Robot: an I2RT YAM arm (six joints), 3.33 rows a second.
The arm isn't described. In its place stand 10 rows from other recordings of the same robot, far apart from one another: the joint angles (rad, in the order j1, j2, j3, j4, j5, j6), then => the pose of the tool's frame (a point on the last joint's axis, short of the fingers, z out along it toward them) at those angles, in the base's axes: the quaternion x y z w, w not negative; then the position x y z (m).
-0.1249 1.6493 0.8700 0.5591 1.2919 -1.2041 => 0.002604, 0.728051, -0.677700, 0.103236, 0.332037, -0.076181, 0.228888
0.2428 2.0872 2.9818 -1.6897 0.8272 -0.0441 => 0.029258, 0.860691, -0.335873, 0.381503, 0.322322, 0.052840, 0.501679
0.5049 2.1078 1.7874 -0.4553 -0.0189 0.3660 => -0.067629, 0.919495, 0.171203, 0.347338, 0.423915, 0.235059, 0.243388
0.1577 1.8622 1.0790 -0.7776 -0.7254 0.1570 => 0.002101, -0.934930, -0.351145, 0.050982, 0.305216, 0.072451, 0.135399
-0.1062 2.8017 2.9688 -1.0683 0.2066 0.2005 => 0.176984, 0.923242, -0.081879, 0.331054, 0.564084, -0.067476, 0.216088
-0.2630 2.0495 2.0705 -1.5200 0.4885 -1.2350 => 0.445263, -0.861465, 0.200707, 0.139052, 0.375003, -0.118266, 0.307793
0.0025 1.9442 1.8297 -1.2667 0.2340 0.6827 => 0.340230, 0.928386, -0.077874, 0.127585, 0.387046, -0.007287, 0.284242
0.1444 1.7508 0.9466 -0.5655 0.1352 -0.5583 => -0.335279, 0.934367, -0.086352, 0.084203, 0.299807, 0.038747, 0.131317
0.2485 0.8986 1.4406 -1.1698 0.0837 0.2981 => 0.041070, 0.889364, 0.086602, 0.447041, 0.120090, 0.027402, 0.433552
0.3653 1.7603 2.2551 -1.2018 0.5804 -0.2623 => -0.154680, 0.864678, -0.238876, 0.413938, 0.320571, 0.101707, 0.474514
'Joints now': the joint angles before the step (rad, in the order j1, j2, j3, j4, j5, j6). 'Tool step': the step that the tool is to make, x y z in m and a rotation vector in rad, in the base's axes. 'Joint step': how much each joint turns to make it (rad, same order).
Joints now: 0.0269, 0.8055, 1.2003, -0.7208, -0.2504, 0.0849
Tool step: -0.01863, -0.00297, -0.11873, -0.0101, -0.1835, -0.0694
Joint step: 0.0000, -0.3685, -0.6374, 0.4525, 0.0709, 0.0015
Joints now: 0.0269, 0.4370, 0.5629, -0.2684, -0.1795, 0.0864
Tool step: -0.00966, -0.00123, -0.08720, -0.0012, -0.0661, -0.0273
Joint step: -0.0001, -0.2522, -0.3815, 0.1954, 0.0274, 0.0000
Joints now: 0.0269, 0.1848, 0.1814, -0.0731, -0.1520, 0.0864
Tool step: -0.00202, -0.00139, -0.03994, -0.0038, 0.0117, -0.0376
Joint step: 0.0000, -0.1175, -0.1495, 0.0202, 0.0377, -0.0004
